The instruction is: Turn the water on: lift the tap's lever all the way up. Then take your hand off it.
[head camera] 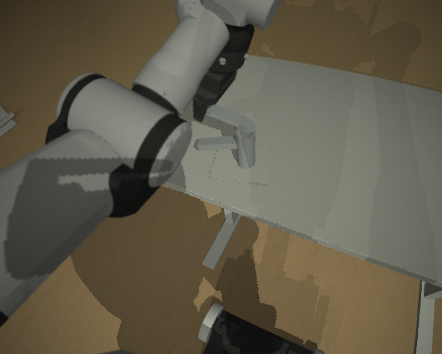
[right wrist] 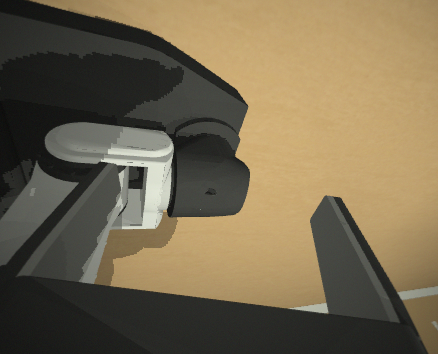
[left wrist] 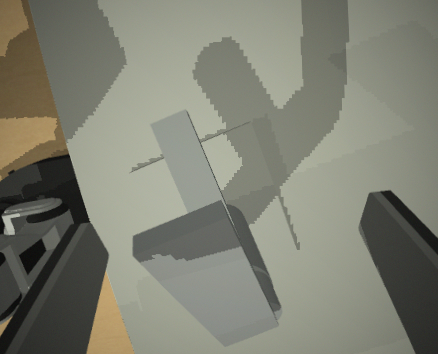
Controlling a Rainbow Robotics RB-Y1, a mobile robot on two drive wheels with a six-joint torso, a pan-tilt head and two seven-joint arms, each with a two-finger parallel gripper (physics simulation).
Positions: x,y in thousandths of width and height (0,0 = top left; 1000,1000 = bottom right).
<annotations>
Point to a grey tap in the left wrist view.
At 501,631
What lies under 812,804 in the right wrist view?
The right gripper.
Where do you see a table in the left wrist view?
768,287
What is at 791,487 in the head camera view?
A table.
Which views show the left gripper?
The head camera view and the left wrist view only.
</annotations>
